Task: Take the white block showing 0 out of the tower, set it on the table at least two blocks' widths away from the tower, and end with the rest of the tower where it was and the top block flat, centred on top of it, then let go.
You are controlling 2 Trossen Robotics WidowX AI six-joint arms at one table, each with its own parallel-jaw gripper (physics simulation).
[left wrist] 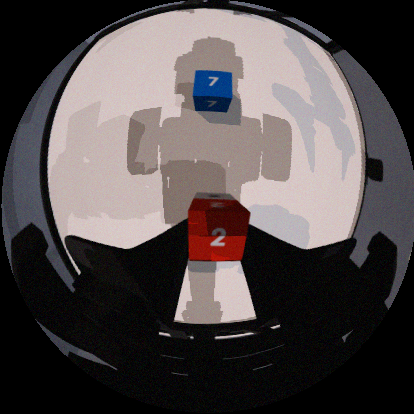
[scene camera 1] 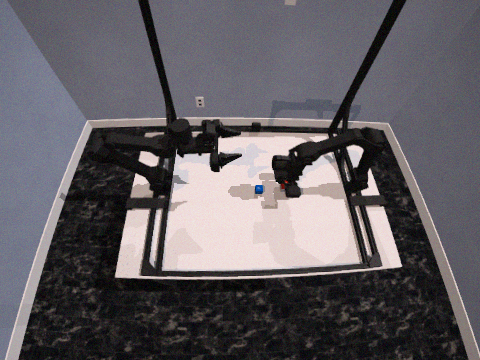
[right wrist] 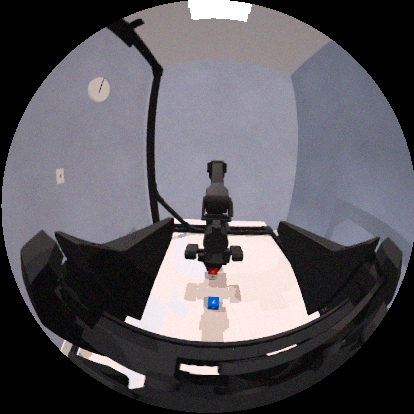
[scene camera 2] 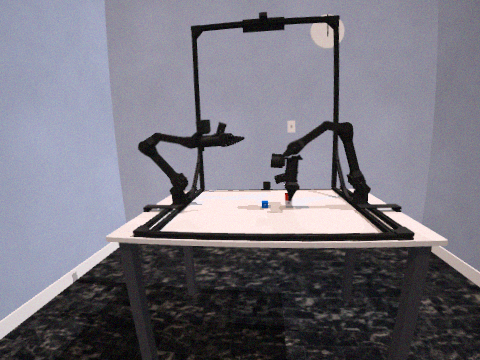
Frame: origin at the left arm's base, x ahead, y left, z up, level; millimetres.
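Where they show: left gripper, fingertip midpoint: (left wrist: 213,223) (scene camera 1: 285,186) (right wrist: 212,270) (scene camera 2: 289,199); right gripper, fingertip midpoint: (scene camera 1: 241,144) (right wrist: 228,224) (scene camera 2: 243,138); left arm's base, link origin: (left wrist: 203,333) (scene camera 1: 352,187) (scene camera 2: 360,202); right arm's base, link origin: (scene camera 1: 161,188) (scene camera 2: 179,203).
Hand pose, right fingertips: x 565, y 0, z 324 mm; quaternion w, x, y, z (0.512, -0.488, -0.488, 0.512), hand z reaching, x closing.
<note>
Each offset is from my right fingertips to the top centre of the thing. "*": to the spot under its first point. Level surfaces: height alone.
My left gripper (scene camera 1: 284,188) (scene camera 2: 290,201) (left wrist: 213,223) is shut on the white block @[dz -304, dx -213, dy -3 mm] (scene camera 2: 288,203) (left wrist: 215,195) (right wrist: 212,276), low over the table. The red block showing 2 @[dz -276, dx -213, dy -3 mm] (scene camera 1: 283,186) (scene camera 2: 287,196) (left wrist: 218,245) (right wrist: 213,271) rests on top of the white block, between the fingers' sides. Whether the white block touches the table is unclear. The blue block showing 7 @[dz -314, dx -97, dy +2 mm] (scene camera 1: 259,189) (scene camera 2: 265,204) (left wrist: 213,84) (right wrist: 213,303) stands alone on the table, left of the held pair in the scene views, with a gap between. My right gripper (scene camera 1: 241,144) (scene camera 2: 243,138) is open and empty, high over the table.
The white table @[dz -343 mm] (scene camera 1: 215,240) (scene camera 2: 220,220) carries a black frame @[* dz -328, dx -40, dy +368 mm] (scene camera 1: 250,272) (scene camera 2: 270,236) along its edges, with tall posts and a crossbar. Gripper shadows fall around the blue block. A small black device @[* dz -296, dx -107, dy -359 mm] (scene camera 1: 256,126) (scene camera 2: 266,185) stands at the back edge.
</note>
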